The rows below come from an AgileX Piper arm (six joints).
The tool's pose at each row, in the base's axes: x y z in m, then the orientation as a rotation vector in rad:
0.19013, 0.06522, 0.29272, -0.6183, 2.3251, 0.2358
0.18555, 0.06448, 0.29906, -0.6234, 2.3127, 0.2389
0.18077, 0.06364, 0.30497, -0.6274, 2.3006, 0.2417
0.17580, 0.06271, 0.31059, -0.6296, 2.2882, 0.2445
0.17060, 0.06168, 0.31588, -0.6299, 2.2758, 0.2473
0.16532, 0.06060, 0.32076, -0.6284, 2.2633, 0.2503
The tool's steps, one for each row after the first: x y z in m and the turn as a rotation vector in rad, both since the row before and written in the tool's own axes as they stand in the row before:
-0.00114, 0.00159, -0.00761, -0.0025, -0.0108, -0.0057
-0.00077, 0.00162, -0.00743, -0.0020, -0.0107, -0.0050
-0.00051, 0.00165, -0.00736, -0.0014, -0.0115, -0.0039
-0.00019, 0.00169, -0.00729, -0.0008, -0.0120, -0.0026
0.00008, 0.00170, -0.00707, -0.0003, -0.0125, -0.0014

